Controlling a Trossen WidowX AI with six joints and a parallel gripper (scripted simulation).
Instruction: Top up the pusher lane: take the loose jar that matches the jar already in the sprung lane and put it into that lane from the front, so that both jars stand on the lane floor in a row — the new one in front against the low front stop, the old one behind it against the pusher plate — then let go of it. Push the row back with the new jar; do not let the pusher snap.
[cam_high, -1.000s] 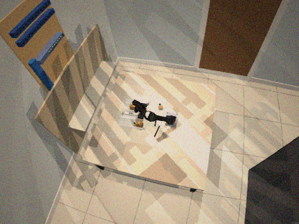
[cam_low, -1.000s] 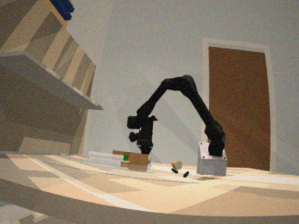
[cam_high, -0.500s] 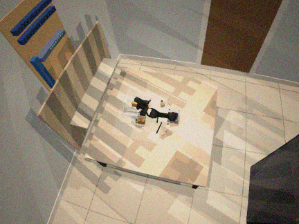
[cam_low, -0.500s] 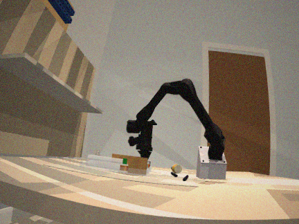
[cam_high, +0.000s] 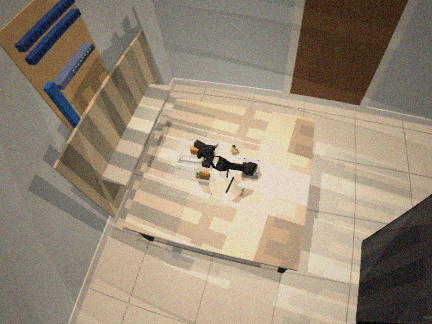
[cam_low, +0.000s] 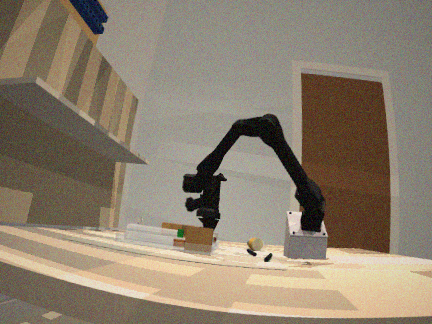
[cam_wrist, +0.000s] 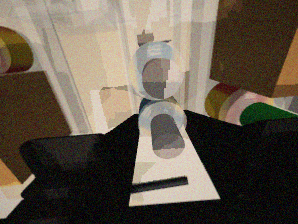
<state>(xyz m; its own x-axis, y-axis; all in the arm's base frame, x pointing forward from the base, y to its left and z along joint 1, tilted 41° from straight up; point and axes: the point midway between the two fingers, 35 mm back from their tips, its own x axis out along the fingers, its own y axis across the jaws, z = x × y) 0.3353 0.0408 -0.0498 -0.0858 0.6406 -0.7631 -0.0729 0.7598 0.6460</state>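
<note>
My gripper tip is now 60 mm short of the jar and 130 mm to the right of it. From my gripper tip the other things lie so: pusher lane (140 mm ahead, 40 mm to the left, 10 mm below).
</note>
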